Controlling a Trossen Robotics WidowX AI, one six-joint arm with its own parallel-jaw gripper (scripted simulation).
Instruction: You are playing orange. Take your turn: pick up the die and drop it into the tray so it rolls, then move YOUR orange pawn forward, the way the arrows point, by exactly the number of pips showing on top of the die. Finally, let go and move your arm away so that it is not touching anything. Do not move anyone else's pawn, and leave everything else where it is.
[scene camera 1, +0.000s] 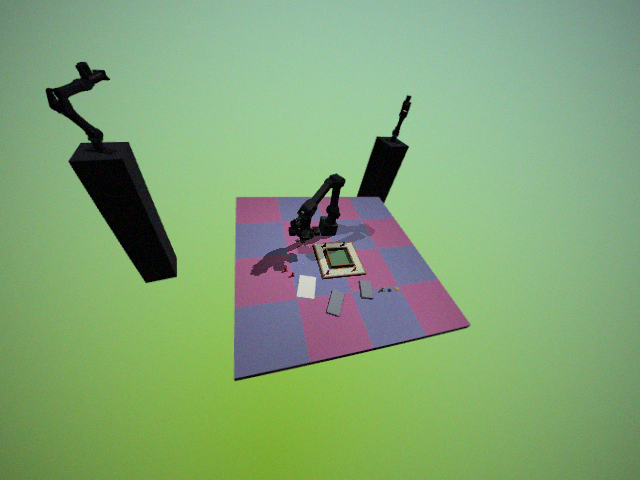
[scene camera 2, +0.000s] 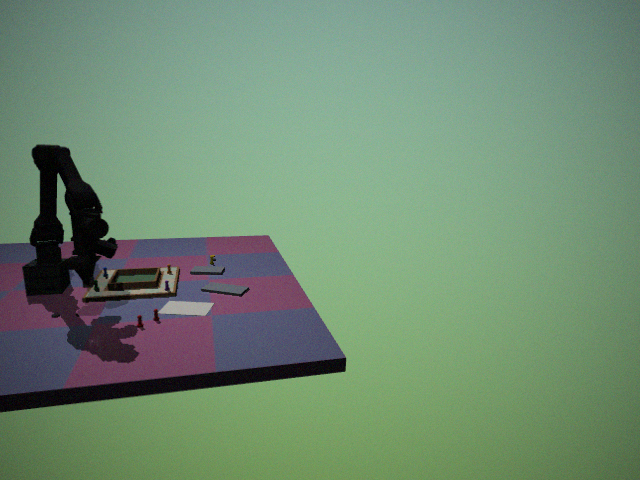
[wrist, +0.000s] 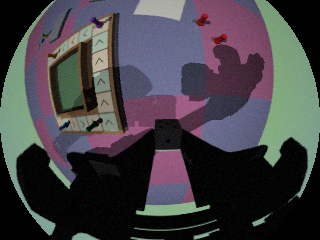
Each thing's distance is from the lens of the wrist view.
gripper (wrist: 167, 132): 10 cm
die (wrist: 167, 131): 8 cm
green tray (wrist: 67, 75): 29 cm
The marked spots on the green tray and the die are 27 cm apart.
